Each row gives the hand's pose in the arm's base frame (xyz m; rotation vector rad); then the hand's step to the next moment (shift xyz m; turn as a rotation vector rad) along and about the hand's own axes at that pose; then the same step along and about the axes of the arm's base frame.
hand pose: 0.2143 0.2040 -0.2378 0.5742 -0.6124 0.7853
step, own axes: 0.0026 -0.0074 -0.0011 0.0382 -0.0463 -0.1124
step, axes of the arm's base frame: 0.0075 -0.0023 -0.0007 0.0894 0.0665 -0.0618
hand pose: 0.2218 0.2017 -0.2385 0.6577 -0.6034 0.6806
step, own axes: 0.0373 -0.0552 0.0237 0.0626 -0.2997 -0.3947
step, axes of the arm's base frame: 0.0567 -0.0361 0.0218 0.3683 0.1254 -0.3133
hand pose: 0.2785 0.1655 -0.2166 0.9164 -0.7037 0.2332
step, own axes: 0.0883 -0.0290 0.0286 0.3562 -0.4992 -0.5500
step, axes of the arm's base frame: 0.0673 -0.0493 0.0500 0.7547 0.0976 -0.3153
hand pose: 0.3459 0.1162 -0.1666 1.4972 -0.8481 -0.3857
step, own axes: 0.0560 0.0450 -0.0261 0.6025 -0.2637 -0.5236
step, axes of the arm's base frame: 0.0432 -0.0170 0.0607 0.8368 -0.0739 -0.0313
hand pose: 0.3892 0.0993 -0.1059 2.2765 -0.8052 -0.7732
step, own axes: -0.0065 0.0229 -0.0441 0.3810 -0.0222 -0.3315
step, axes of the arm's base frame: 0.0179 0.0047 0.0466 0.4795 -0.1389 0.0799
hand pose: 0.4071 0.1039 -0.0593 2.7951 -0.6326 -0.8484
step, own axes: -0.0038 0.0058 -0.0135 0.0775 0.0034 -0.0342
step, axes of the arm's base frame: 0.0027 -0.0032 0.0146 0.0761 -0.0361 -0.0092
